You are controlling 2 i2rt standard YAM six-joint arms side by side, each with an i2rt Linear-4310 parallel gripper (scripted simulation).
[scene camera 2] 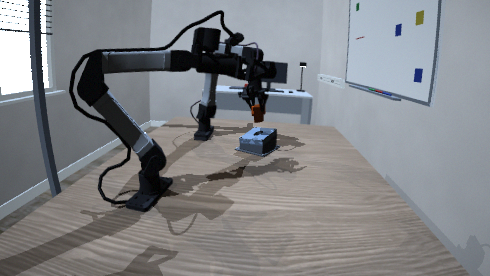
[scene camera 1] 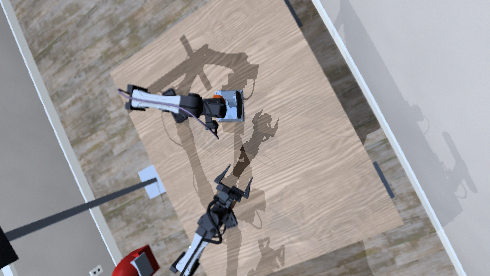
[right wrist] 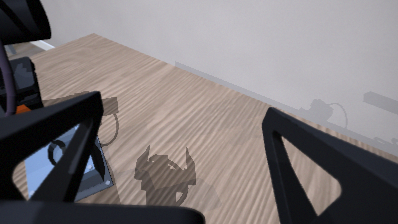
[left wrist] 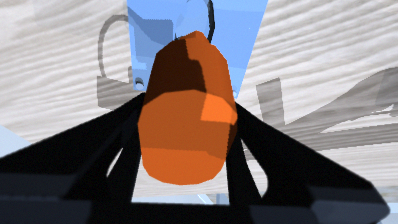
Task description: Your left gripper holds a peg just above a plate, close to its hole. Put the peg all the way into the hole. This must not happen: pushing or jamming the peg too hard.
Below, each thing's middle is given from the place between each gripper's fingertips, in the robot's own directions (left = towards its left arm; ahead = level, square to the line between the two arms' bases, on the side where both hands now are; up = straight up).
The blue plate (right wrist: 38, 165) lies 10 mm ahead of my left hand, 10 mm to the left of it and 120 mm below it. The rest, counted from my left hand: orange peg (left wrist: 188, 121) (10 mm to the left, 20 mm below).
My right gripper is now 1 cm past the orange peg, 32 cm to the right of it and 20 cm above it. The rest, counted from my right hand: blue plate 32 cm to the left, 31 cm below.
